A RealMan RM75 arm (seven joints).
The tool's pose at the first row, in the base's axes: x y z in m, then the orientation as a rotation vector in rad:
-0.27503 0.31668 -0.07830 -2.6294 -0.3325 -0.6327
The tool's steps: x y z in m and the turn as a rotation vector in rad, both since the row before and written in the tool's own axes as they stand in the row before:
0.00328 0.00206 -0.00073 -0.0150 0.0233 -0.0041
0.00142 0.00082 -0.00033 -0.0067 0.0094 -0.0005
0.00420 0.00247 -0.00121 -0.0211 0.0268 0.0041
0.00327 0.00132 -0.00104 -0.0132 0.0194 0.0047
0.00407 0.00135 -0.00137 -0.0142 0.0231 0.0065
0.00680 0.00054 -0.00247 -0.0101 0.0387 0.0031
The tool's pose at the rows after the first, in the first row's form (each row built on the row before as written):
-0.27180 0.31496 -0.07683 -2.6341 -0.3275 -0.6692
-0.27046 0.31426 -0.07612 -2.6365 -0.3237 -0.6838
-0.26660 0.31204 -0.07381 -2.6447 -0.3049 -0.7244
-0.26390 0.31076 -0.07166 -2.6483 -0.2894 -0.7526
-0.26074 0.30936 -0.06878 -2.6507 -0.2701 -0.7854
-0.25617 0.30843 -0.06322 -2.6416 -0.2524 -0.8382

